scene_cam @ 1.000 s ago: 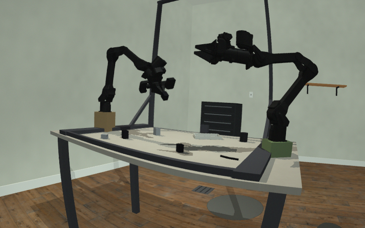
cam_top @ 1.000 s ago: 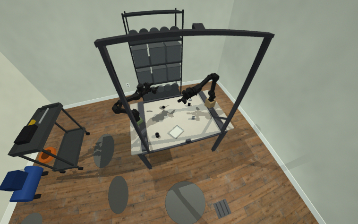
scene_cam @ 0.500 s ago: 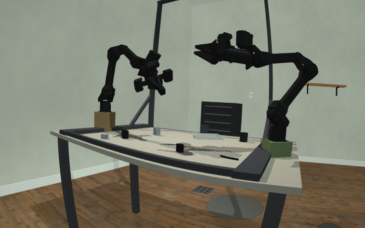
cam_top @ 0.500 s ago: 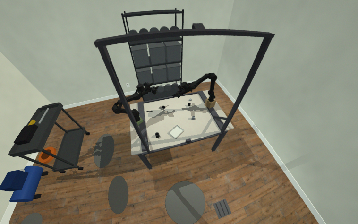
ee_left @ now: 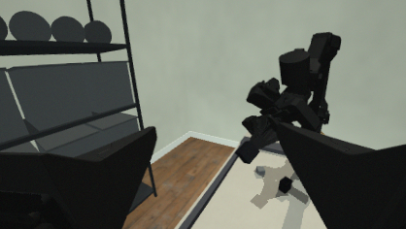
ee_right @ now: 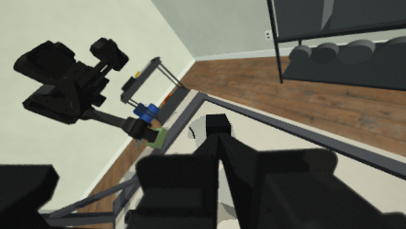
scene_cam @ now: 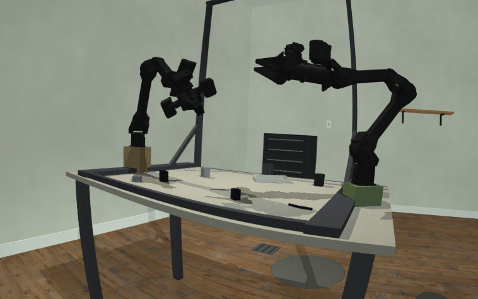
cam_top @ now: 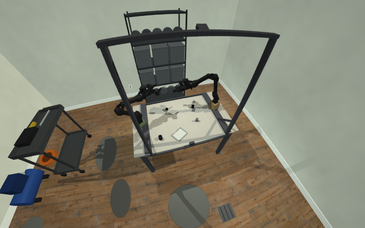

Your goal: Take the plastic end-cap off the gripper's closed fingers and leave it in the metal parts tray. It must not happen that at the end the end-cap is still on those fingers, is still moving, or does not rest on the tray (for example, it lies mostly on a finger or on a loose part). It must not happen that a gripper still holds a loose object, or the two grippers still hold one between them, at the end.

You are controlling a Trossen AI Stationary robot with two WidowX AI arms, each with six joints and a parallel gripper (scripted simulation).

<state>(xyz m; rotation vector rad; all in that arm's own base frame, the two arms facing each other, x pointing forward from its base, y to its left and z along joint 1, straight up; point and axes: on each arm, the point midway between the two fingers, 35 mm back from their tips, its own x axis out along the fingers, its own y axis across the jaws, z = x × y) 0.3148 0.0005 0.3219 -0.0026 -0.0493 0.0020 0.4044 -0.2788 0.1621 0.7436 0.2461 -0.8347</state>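
My left gripper is now 210 mm to the left of the black plastic end-cap, 120 mm above it and 30 mm short of it. Also, from my left hand: metal parts tray: 410 mm behind, 380 mm below, 140 mm to the right.
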